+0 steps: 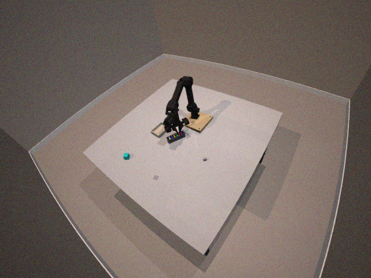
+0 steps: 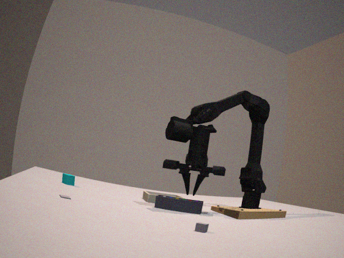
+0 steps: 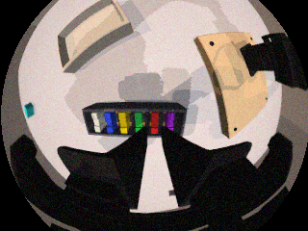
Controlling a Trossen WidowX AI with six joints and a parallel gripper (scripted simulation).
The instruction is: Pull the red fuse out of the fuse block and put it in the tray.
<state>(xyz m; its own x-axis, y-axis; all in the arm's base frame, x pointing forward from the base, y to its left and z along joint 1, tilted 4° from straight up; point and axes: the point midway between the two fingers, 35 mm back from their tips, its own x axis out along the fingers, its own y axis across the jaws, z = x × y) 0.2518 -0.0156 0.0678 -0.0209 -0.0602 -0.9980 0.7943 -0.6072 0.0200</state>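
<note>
My gripper tip is now 30 mm above the red fuse. Also, from my gripper tip: beige tray (190 mm to the right, 50 mm below); then teal cube (350 mm ahead, 290 mm to the right, 40 mm below).
</note>
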